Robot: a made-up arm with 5 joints.
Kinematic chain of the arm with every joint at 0, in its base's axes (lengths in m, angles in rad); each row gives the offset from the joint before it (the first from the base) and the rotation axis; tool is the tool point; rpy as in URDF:
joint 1: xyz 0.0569 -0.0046 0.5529 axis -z
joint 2: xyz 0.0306 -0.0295 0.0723 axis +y
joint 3: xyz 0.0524 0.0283 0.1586 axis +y
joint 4: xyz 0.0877 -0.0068 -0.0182 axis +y
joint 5: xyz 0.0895 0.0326 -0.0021 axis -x
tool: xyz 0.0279 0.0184 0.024 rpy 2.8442 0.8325 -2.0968
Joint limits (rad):
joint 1: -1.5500..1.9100
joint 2: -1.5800..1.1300
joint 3: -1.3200..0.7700
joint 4: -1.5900..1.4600
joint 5: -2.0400..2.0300
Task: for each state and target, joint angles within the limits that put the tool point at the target. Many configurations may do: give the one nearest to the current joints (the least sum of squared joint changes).
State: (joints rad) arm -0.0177 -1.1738 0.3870 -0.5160 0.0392
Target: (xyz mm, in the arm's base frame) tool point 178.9 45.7 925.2
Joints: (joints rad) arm -0.0465 -0.5676 0.0209 -0.4146 0.0674
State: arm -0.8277 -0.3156 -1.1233 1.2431 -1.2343
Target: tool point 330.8 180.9 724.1
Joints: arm -0.5714 0.3990 -0.9377 1.2228 -1.2387
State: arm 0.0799 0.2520 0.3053 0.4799 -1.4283
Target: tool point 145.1 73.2 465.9
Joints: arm -0.6638 1.0459 0.5839 0.5927 -1.2779
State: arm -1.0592 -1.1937 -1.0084 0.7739 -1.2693
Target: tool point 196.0 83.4 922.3
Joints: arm -0.5319 -0.4439 -0.7406 0.8649 -1.3467
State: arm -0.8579 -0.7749 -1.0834 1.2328 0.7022
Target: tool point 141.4 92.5 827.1
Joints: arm -0.4154 -0.7799 -0.4635 1.4600 0.8359
